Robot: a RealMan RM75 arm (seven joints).
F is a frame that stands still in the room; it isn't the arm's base.
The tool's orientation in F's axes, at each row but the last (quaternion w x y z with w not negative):
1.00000, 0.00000, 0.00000, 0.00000
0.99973, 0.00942, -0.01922, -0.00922
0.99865, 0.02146, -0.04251, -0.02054
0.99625, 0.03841, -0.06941, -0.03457
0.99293, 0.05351, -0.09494, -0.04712
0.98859, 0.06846, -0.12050, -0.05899
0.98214, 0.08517, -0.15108, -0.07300
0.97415, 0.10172, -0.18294, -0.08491
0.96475, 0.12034, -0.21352, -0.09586
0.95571, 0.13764, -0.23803, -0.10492
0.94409, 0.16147, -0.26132, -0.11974
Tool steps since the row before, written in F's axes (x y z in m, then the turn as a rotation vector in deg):
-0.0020, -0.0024, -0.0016, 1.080, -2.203, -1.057
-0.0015, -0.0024, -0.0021, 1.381, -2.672, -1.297
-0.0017, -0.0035, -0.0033, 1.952, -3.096, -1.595
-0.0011, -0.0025, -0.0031, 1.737, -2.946, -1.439
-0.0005, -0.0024, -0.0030, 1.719, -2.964, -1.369
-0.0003, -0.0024, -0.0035, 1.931, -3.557, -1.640
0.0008, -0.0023, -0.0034, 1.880, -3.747, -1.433
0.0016, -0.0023, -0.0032, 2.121, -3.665, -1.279
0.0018, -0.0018, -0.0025, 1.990, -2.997, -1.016
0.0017, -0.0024, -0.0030, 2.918, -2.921, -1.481
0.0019, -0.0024, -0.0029, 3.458, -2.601, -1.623
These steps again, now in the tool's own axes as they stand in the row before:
-0.0020, -0.0024, -0.0016, 1.080, -2.203, -1.057
-0.0015, -0.0025, -0.0020, 1.380, -2.671, -1.300
-0.0018, -0.0037, -0.0030, 1.942, -3.085, -1.628
-0.0013, -0.0028, -0.0027, 1.740, -2.937, -1.454
-0.0008, -0.0028, -0.0026, 1.737, -2.948, -1.381
-0.0008, -0.0029, -0.0030, 1.958, -3.551, -1.622
0.0002, -0.0028, -0.0031, 2.000, -3.703, -1.384
0.0009, -0.0027, -0.0031, 2.257, -3.558, -1.347
0.0011, -0.0022, -0.0026, 2.085, -2.867, -1.186
0.0008, -0.0030, -0.0029, 2.669, -2.816, -2.046
0.0010, -0.0030, -0.0028, 2.956, -2.497, -2.526

